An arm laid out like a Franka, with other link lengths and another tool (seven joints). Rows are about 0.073 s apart.
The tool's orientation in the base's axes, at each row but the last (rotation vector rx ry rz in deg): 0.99, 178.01, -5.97; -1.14, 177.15, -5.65; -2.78, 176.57, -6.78; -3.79, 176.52, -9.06; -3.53, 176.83, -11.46; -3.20, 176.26, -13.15
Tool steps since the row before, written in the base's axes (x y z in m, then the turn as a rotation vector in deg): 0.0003, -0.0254, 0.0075, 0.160, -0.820, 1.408; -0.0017, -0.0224, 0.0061, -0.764, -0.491, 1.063; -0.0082, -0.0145, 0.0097, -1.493, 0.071, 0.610; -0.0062, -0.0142, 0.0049, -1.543, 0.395, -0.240; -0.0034, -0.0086, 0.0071, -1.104, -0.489, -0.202; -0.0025, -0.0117, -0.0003, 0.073, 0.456, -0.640
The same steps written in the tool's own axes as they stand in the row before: -0.0008, -0.0258, -0.0058, -0.215, -0.910, -1.344; 0.0017, -0.0227, -0.0047, 0.719, -0.549, -1.066; 0.0081, -0.0150, -0.0090, 1.453, 0.067, -0.700; 0.0066, -0.0144, -0.0038, 1.534, 0.479, 0.109; 0.0034, -0.0093, -0.0061, 1.132, -0.418, 0.207; 0.0030, -0.0114, 0.0019, -0.057, 0.544, 0.569
